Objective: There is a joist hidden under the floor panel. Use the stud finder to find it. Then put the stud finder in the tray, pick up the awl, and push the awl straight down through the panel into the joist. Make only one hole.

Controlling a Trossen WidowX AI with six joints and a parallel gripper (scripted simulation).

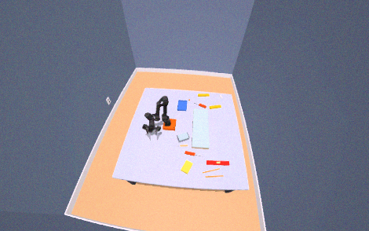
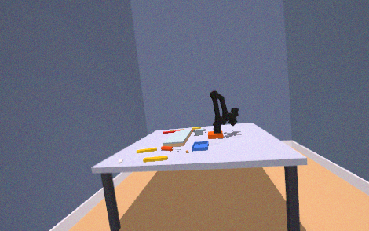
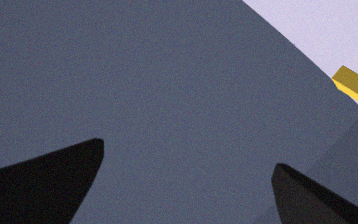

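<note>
Right now my gripper tip is 28 cm short of the awl, 5 cm to the left of it and 15 cm above it. Round my gripper tip: blue tray (31 cm ahead, 53 cm to the left, 14 cm below); then stud finder (29 cm ahead, 4 cm to the left, 14 cm below); then yellow block (34 cm ahead, 28 cm to the right, 14 cm below).
</note>
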